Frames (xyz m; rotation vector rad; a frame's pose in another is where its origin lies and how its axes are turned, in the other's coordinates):
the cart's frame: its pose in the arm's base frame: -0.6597 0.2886 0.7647 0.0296 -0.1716 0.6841
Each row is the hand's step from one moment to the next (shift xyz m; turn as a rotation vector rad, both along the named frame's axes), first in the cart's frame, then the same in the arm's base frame.
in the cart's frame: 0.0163 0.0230 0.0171 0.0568 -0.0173 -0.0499
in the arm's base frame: -0.0046 0.0266 0.0189 0.0616 0.0263 -0.0392
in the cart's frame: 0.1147 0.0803 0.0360 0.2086 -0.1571 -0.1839
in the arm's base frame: 0.0313 0.1311 0.0523 0.2852 0.0242 -0.1417
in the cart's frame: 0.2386 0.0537 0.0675 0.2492 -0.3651 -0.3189
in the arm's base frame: 0.1378 0.1854 0.1049 0.4674 -0.1003 -0.2619
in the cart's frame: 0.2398 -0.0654 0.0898 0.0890 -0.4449 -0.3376
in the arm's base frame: 0.2106 0.0920 0.1305 0.3985 -0.2609 -0.3048
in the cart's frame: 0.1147 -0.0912 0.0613 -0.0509 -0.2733 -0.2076
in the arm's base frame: 0.1358 -0.0040 0.0823 0.1644 -0.2264 -0.2052
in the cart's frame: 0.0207 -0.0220 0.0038 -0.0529 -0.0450 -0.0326
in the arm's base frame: 0.0291 -0.0044 0.0079 -0.0071 -0.0653 -0.0397
